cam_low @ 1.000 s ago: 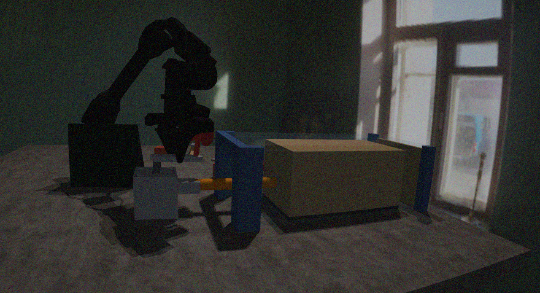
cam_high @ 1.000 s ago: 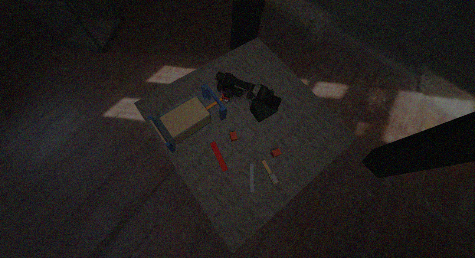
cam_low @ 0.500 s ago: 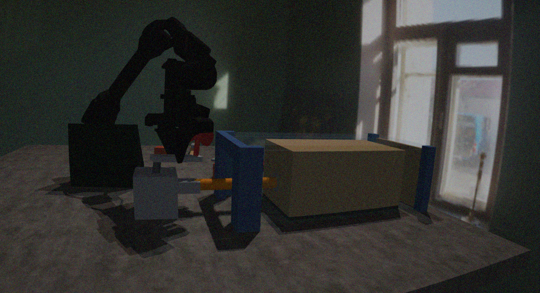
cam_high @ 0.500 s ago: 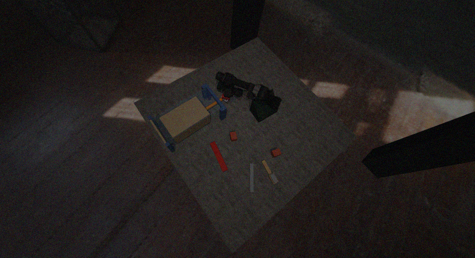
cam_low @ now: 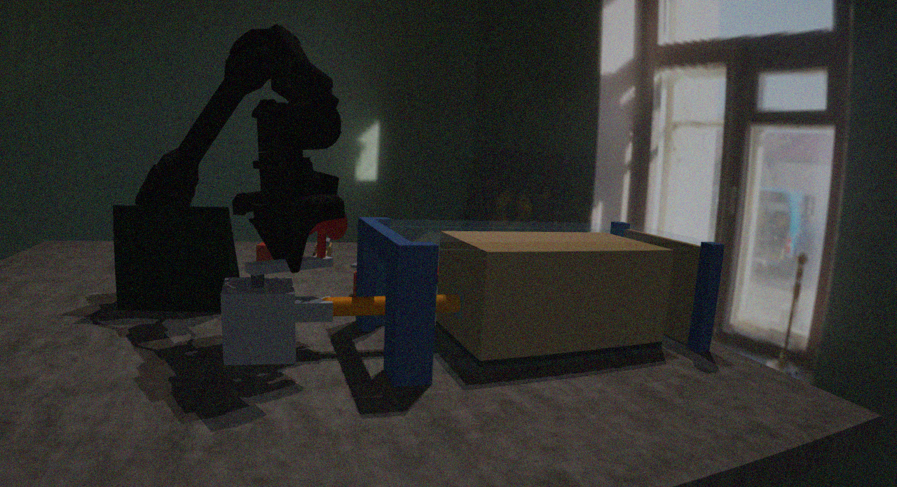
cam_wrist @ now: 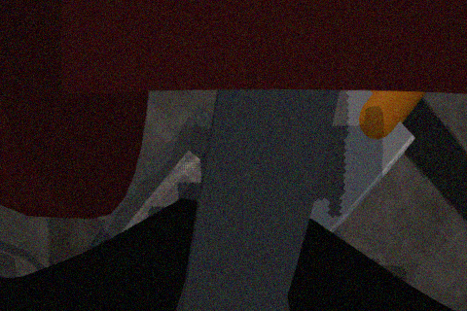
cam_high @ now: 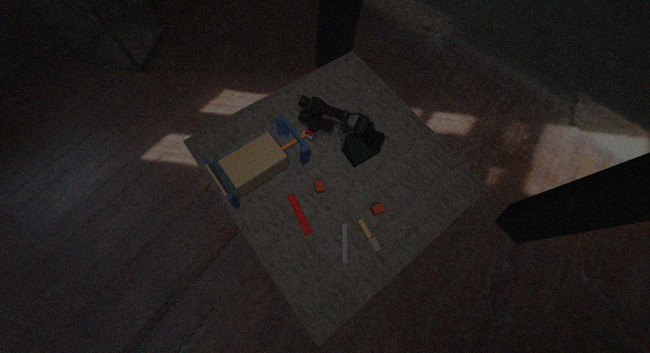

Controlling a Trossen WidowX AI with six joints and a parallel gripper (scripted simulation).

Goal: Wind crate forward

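The crank handle is 2 cm above my gripper tip, 1 cm to the left of it and 1 cm ahead of it. Also, from my gripper tip: blue frame 12 cm ahead, 3 cm to the right; grey winch 7 cm below, 6 cm behind, 3 cm to the right; red knob 5 cm ahead, 5 cm above, 3 cm to the left.
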